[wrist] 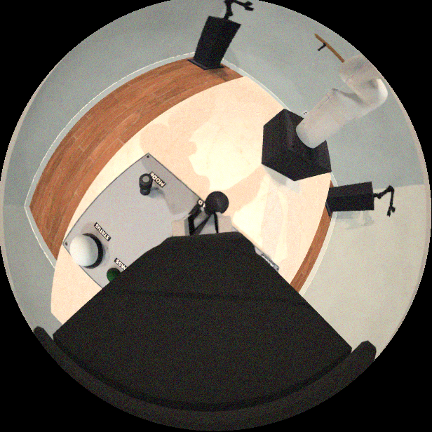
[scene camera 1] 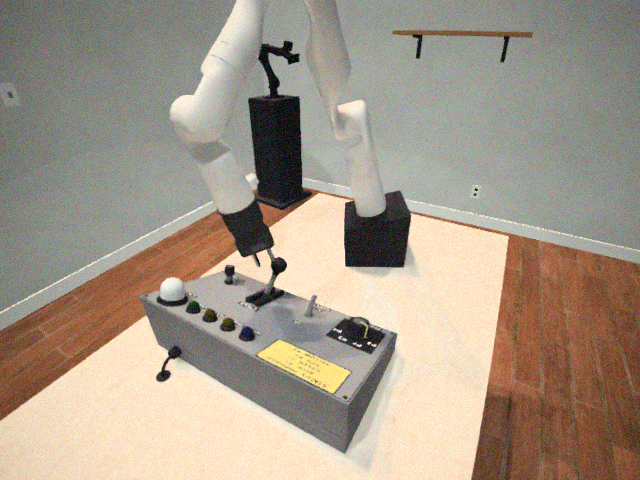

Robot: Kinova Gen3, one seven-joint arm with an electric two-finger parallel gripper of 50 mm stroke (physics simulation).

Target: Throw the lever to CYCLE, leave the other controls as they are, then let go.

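Pixels of known places: gripper, fingertip midpoint: (scene camera 1: pixel 265 261); arm's base, origin of the base link: (scene camera 1: pixel 371 209).
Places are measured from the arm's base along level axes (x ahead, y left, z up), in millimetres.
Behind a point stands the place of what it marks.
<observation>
The lever has a black ball knob (scene camera 1: pixel 279 265) {y -21, x 397, z 0 mm} (wrist: pixel 217 202) on a grey shaft. In the scene view it leans toward the far right end of its black slot plate (scene camera 1: pixel 264 296) {y -24, x 452, z -60 mm}. The label there is partly hidden in the wrist view, and I cannot read CYCLE in either view. My gripper (scene camera 1: pixel 264 257) {y -34, x 428, z 24 mm} (wrist: pixel 203 221) is above the slot with its fingers apart. The knob is not centred between them: it sits at the tip of the right-hand finger and looks to touch it. The other finger stands clear of the knob.
The grey console (scene camera 1: pixel 237 379) {y 74, x 628, z -102 mm} (wrist: pixel 120 210) also bears a MODE knob (scene camera 1: pixel 229 274) {y -137, x 462, z -40 mm} (wrist: pixel 145 184), a white dome (scene camera 1: pixel 172 290) {y -114, x 620, z 23 mm} (wrist: pixel 85 250), several coloured buttons, a toggle switch (scene camera 1: pixel 310 305) {y 92, x 421, z -47 mm}, a rotary dial (scene camera 1: pixel 358 325) {y 217, x 420, z -32 mm} and a yellow label (scene camera 1: pixel 305 364) {y 202, x 569, z -14 mm}. A black pedestal (scene camera 1: pixel 276 149) stands behind.
</observation>
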